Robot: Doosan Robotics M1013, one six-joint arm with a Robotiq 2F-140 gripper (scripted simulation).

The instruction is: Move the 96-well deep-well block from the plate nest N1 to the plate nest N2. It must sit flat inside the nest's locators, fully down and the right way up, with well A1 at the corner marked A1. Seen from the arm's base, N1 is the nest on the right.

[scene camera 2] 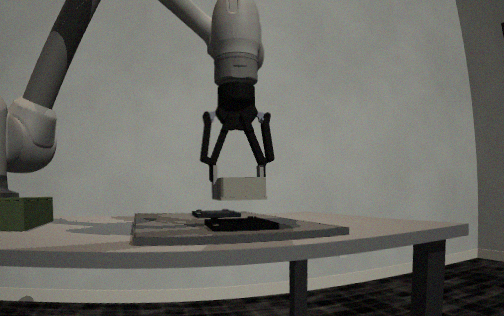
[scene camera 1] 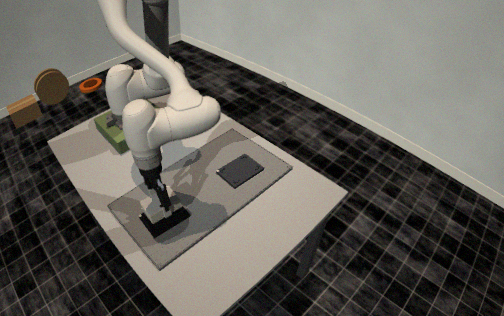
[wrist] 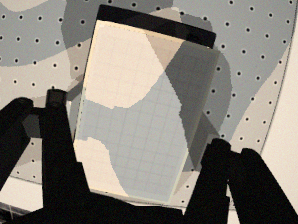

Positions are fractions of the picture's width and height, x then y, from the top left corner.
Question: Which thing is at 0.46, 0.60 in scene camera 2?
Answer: A white deep-well block.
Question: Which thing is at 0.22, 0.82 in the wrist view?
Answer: The gripper.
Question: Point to a white deep-well block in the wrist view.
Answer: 0.48, 0.43
